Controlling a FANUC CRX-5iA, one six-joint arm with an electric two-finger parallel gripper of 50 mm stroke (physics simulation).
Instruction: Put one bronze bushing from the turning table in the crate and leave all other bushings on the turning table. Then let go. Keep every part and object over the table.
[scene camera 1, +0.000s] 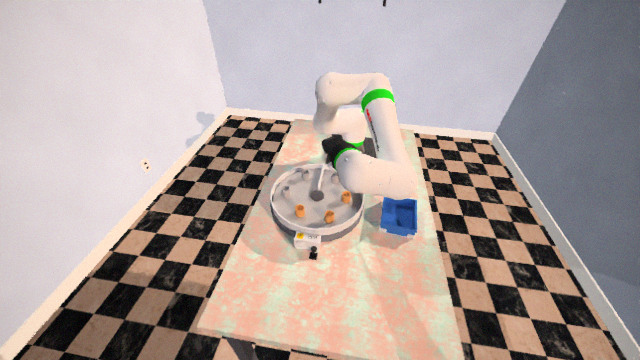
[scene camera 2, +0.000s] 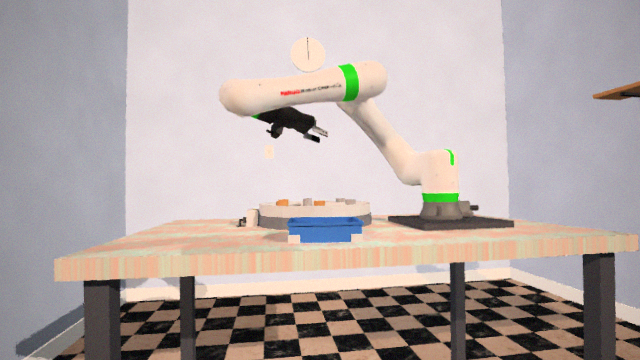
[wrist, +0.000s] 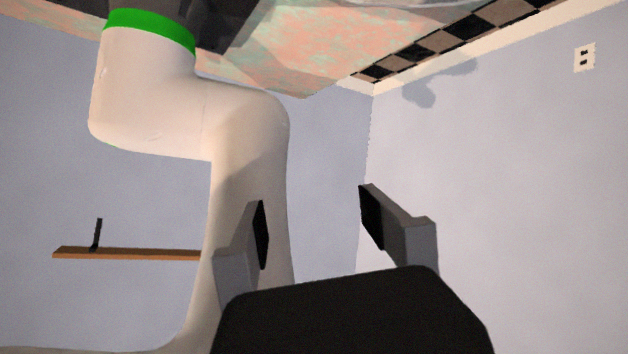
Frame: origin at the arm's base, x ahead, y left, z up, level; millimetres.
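Where they show: gripper, fingertip midpoint: (scene camera 2: 323, 137) (wrist: 313, 212); arm's base, link origin: (scene camera 2: 440, 217).
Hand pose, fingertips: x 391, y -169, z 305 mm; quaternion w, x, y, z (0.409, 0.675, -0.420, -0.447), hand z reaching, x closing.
Observation:
Each offset is from my fingertips to the centre of the thing. "spot": to the spot under its first point.
Three orange-bronze bushings {128 mm ahead, 122 mm right, 253 mm down} (scene camera 1: 300, 211) {162 mm ahead, 1 mm left, 253 mm down} (scene camera 1: 329, 216) {49 mm ahead, 84 mm left, 253 mm down} (scene camera 1: 346, 197) stand apart on the front and right part of the round turning table (scene camera 1: 325, 205) (scene camera 2: 340, 209). Grey parts {spot: 90 mm back, 95 mm right, 243 mm down} (scene camera 1: 306, 175) {spot: 6 mm back, 187 mm right, 262 mm down} (scene camera 1: 286, 190) (scene camera 2: 307, 202) stand on its back and left part. The blue crate {117 mm ahead, 314 mm left, 300 mm down} (scene camera 1: 398, 230) (scene camera 2: 325, 233) stands on the table right of the turning table in scene camera 1, and no bushing is visible in it. My gripper (scene camera 2: 323, 136) (wrist: 313, 212) is open and empty, tilted and high above the turning table; the arm hides it in scene camera 1.
A thin bar {spot: 69 mm back, 27 mm right, 251 mm down} (scene camera 1: 320, 179) reaches over the turning table from its hub to the back rim. A white control box {spot: 271 mm ahead, 90 mm right, 277 mm down} (scene camera 1: 307, 242) with a black knob {spot: 301 mm ahead, 67 mm right, 300 mm down} (scene camera 1: 313, 252) sits at its front. The arm's base (scene camera 2: 440, 210) stands on a dark plate (scene camera 2: 477, 222) behind the turning table.

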